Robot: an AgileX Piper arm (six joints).
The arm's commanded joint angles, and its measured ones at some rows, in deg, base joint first. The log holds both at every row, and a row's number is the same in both.
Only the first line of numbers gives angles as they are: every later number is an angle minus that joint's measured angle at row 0.
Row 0, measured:
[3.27 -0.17 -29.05 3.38 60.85 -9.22]
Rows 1 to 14, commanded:
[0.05 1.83 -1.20 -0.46 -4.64 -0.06]
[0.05 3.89 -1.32 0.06 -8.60 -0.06]
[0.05 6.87 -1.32 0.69 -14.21 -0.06]
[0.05 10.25 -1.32 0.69 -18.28 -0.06]
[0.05 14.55 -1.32 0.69 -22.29 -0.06]
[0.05 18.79 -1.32 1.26 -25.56 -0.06]
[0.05 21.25 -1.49 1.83 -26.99 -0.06]
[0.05 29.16 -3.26 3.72 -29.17 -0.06]
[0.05 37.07 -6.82 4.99 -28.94 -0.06]
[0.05 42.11 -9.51 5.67 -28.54 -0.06]
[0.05 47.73 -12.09 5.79 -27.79 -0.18]
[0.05 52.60 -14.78 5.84 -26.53 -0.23]
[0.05 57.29 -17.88 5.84 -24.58 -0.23]
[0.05 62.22 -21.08 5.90 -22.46 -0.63]
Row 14, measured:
[0.00 56.84 -17.19 5.56 -25.33 0.00]
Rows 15 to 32, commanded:
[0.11 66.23 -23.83 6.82 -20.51 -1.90]
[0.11 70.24 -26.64 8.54 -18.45 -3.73]
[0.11 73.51 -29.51 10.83 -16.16 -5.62]
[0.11 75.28 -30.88 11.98 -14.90 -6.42]
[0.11 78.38 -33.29 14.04 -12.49 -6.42]
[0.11 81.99 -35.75 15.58 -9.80 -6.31]
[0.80 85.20 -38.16 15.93 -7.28 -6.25]
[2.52 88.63 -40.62 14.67 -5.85 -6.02]
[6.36 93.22 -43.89 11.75 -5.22 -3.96]
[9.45 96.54 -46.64 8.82 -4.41 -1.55]
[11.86 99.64 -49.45 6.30 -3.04 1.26]
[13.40 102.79 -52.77 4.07 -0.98 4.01]
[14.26 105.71 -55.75 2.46 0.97 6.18]
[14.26 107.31 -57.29 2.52 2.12 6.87]
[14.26 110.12 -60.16 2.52 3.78 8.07]
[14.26 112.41 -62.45 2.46 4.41 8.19]
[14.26 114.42 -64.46 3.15 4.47 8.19]
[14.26 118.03 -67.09 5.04 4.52 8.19]
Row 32, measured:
[14.09 115.85 -65.66 3.90 3.67 7.67]
